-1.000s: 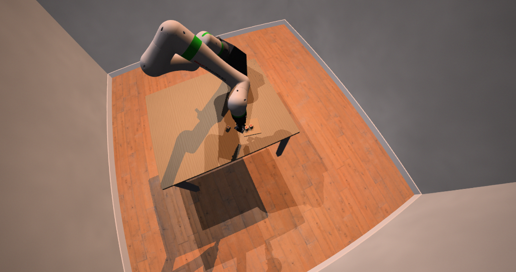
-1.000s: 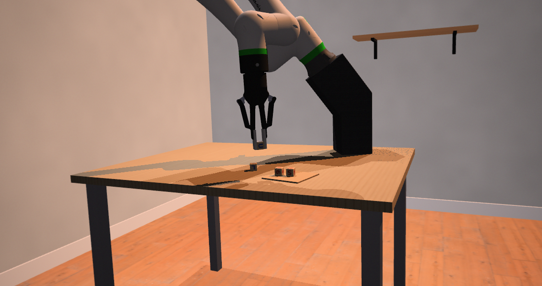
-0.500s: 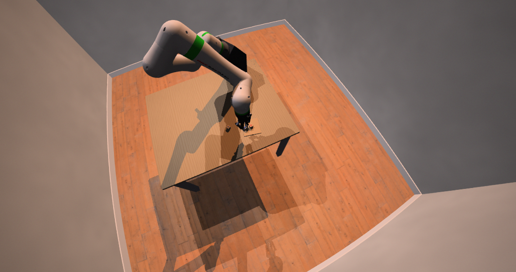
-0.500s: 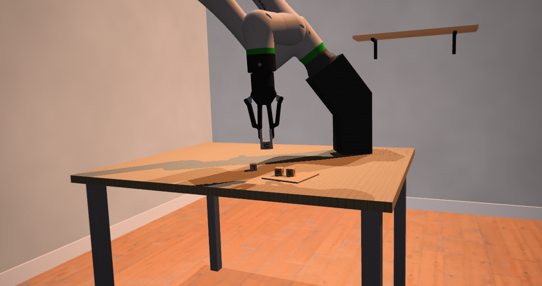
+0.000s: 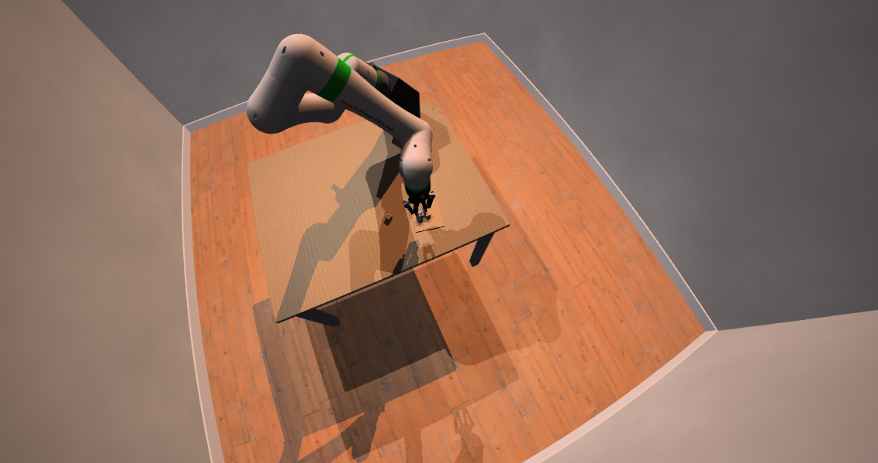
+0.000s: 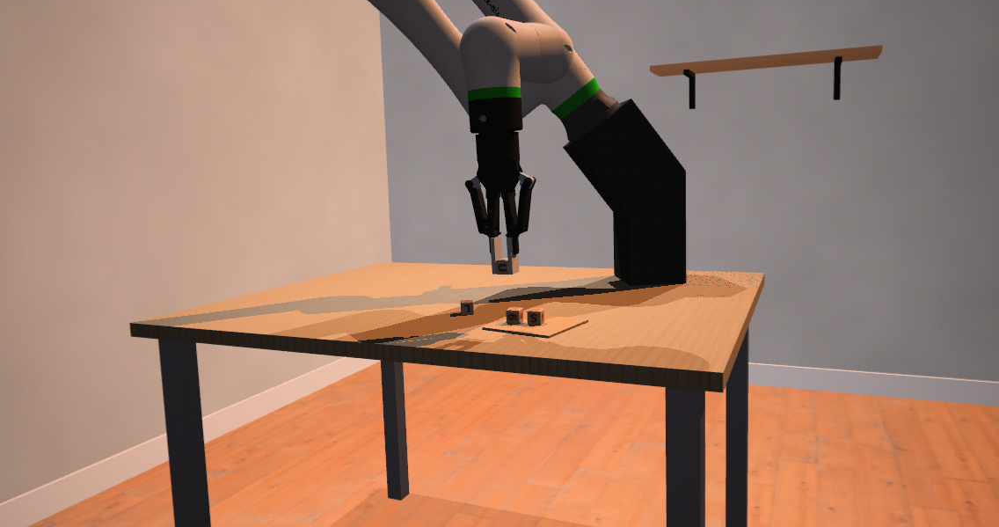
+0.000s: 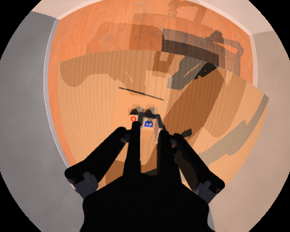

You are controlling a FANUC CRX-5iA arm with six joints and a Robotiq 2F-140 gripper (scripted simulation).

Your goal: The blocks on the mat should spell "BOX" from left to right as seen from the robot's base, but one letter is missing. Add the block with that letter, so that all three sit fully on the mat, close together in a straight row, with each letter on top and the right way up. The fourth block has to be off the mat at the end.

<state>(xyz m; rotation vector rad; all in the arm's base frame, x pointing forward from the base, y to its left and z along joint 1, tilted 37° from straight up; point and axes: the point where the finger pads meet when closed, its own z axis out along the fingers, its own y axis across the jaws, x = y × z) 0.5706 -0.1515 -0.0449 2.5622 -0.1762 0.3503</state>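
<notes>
Now: hand 13 cm above the thin mat, 5 cm to the right of it and 3 cm past it.
</notes>
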